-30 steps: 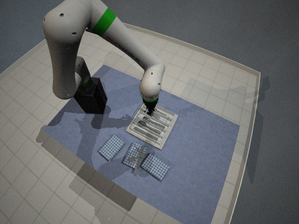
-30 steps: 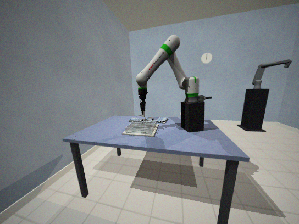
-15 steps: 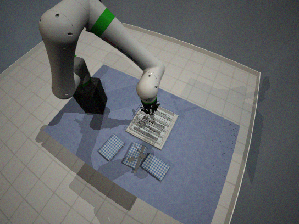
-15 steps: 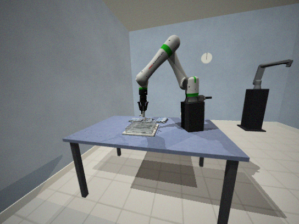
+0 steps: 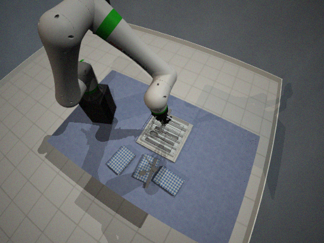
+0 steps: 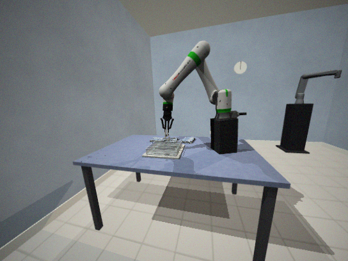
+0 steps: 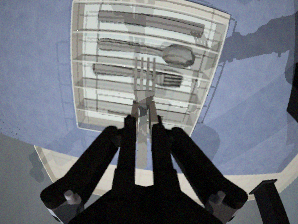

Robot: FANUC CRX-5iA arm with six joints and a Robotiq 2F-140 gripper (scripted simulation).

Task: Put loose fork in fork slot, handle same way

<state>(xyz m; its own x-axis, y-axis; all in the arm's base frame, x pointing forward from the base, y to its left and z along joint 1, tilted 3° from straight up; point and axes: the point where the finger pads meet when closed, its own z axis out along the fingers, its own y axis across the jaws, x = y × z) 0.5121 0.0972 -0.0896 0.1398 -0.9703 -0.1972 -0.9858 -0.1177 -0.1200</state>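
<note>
The white cutlery tray lies 20 mm ahead of my hand and 130 mm below it.
</note>
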